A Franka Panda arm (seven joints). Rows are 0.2 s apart.
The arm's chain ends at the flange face. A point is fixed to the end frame.
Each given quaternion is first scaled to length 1.
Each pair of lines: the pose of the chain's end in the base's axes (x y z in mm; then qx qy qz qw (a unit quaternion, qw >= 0)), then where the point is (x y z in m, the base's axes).
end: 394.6 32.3 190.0 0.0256 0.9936 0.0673 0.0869
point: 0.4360 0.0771 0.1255
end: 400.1 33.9 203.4 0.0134 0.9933 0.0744 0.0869
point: 0.4405 0.0805 0.1396
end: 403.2 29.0 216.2 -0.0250 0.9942 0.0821 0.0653
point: 0.4373 0.0792 0.1514
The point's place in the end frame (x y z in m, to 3 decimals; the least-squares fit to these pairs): -0.027 0.037 0.076
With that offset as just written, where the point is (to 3 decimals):
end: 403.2 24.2 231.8 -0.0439 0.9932 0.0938 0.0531
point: 0.434 0.077 0.167
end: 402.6 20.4 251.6 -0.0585 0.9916 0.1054 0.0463
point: 0.431 0.075 0.188
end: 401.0 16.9 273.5 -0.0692 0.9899 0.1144 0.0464
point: 0.428 0.074 0.211
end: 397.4 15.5 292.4 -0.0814 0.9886 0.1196 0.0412
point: 0.422 0.074 0.230
